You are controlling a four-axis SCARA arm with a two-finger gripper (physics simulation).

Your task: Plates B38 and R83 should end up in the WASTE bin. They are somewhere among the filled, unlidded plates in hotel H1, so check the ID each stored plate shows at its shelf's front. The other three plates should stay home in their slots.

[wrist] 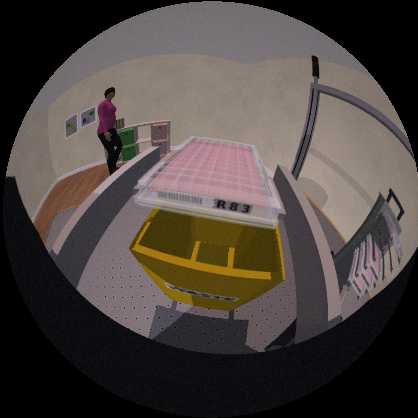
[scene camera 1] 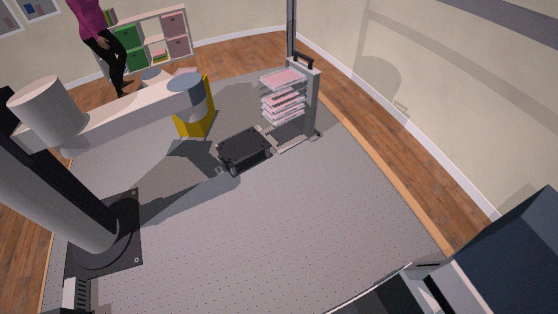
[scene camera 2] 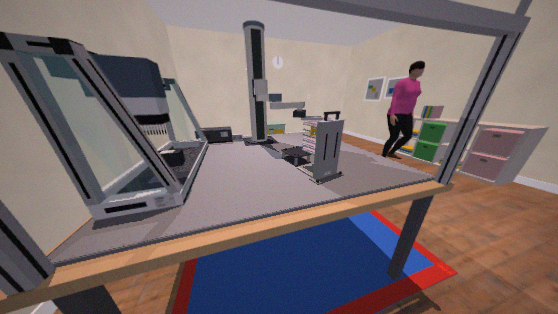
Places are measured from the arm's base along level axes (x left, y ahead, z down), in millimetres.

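Pixels of known places: gripper, between the fingertips: (wrist: 215, 161) (scene camera 2: 321, 118); arm's base, origin of its link: (scene camera 1: 104, 235) (scene camera 2: 259, 141).
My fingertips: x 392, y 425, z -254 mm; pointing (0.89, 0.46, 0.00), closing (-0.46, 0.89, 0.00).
Ahead of a thing's pixels: the offset from my fingertips to its top centre. "spot": to the spot under its first point.
Plate R83 @(dx +6, dy +3, dz -5 mm) (wrist: 212, 172) (scene camera 1: 186, 71) is pink-filled and unlidded, its ID facing the wrist camera. My gripper (wrist: 215, 161) is shut on it, one finger along each side, and holds it level above the yellow WASTE bin @(dx +1, dy +11, dz +41 mm) (wrist: 225, 284) (scene camera 1: 189, 130). The bin's open top shows below the plate in the wrist view. In scene camera 1 the arm hides the fingers and part of the bin. Hotel H1 (scene camera 1: 312, 102) (scene camera 2: 327, 150) (wrist: 367, 220) holds a pink plate @(dx -223, dy +317, dz -25 mm) (scene camera 1: 284, 79) on an upper shelf and several lower down @(dx -223, dy +317, dz +59 mm) (scene camera 1: 282, 107) @(dx -223, dy +317, dz +87 mm) (wrist: 365, 270). Their IDs cannot be read, so B38 cannot be told apart.
A low black stand (scene camera 1: 245, 145) (scene camera 2: 296, 152) is beside the hotel's base. The arm's column (scene camera 2: 255, 85) rises from the bench. A large dark-blue machine @(spot: dx -883, dy +273, dz -222 mm) (scene camera 1: 520, 250) (scene camera 2: 125, 80) is across the bench. A person in pink (scene camera 1: 92, 20) (scene camera 2: 404, 100) (wrist: 107, 117) is beyond the bench.
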